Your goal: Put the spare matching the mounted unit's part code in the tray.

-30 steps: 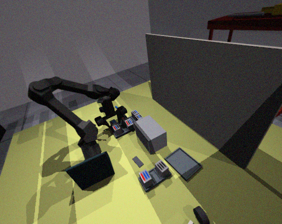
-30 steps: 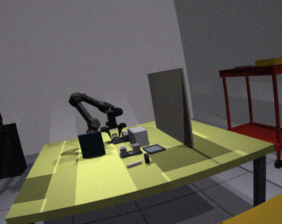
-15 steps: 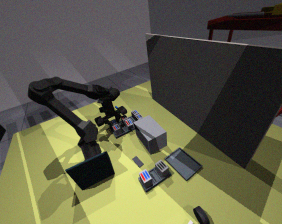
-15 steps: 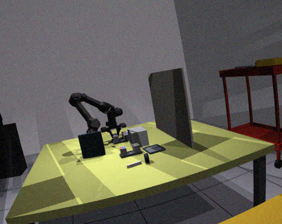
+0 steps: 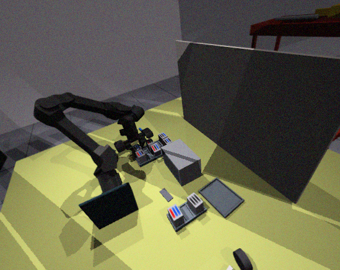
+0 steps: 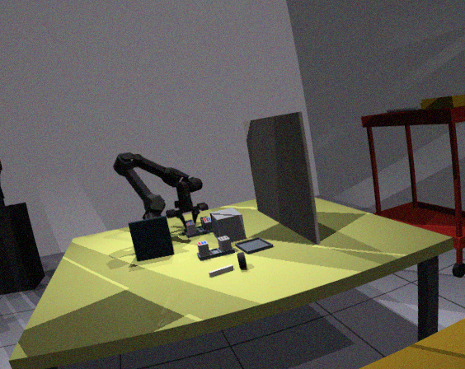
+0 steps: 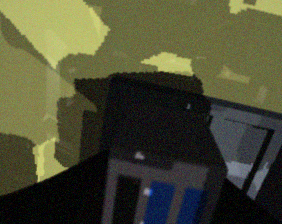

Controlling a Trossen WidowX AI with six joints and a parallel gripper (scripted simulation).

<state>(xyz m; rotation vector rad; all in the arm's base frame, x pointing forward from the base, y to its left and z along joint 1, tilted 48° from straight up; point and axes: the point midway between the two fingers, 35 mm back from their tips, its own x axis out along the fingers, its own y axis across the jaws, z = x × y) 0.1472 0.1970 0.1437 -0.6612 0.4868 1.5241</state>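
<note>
Now: gripper tip 190 mm short of the flat grey tray, 400 mm to the left of it and 10 mm above it. From my gripper tip the other things lie so: rack (50 mm ahead, 390 mm to the right, 10 mm below); grey mounted unit (140 mm ahead, 200 mm to the right, 30 mm above); grey spare block (20 mm above).
</note>
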